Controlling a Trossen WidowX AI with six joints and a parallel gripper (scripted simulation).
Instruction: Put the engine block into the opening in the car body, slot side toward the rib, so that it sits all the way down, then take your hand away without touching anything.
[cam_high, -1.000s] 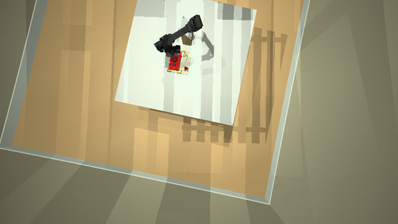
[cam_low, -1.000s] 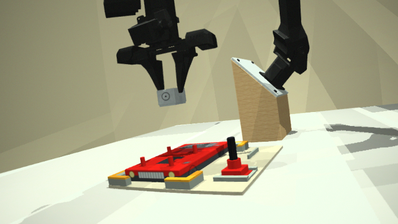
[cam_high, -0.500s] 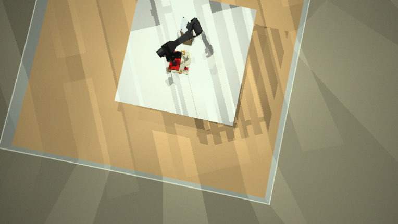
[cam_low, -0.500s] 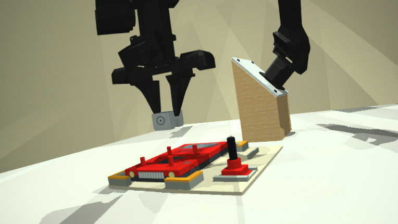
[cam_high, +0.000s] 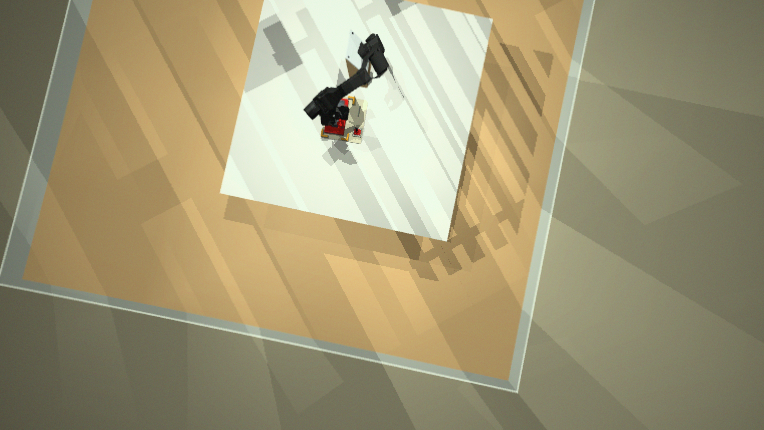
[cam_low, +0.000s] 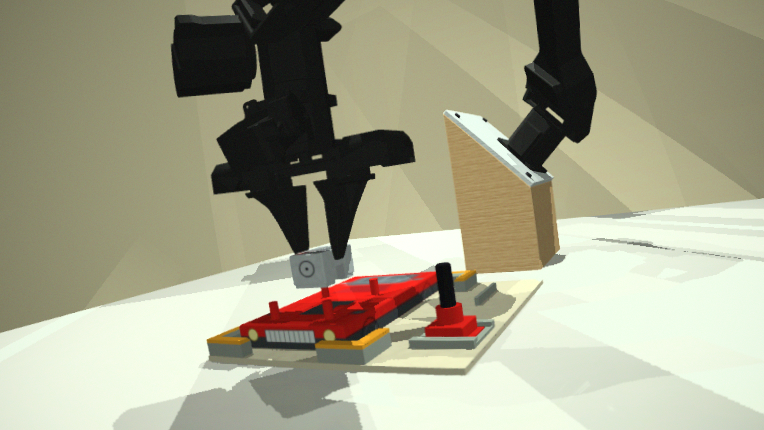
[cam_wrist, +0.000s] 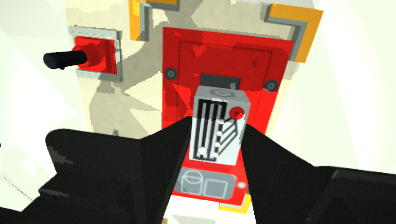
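Right now the grey engine block is 10 mm below my gripper tip.
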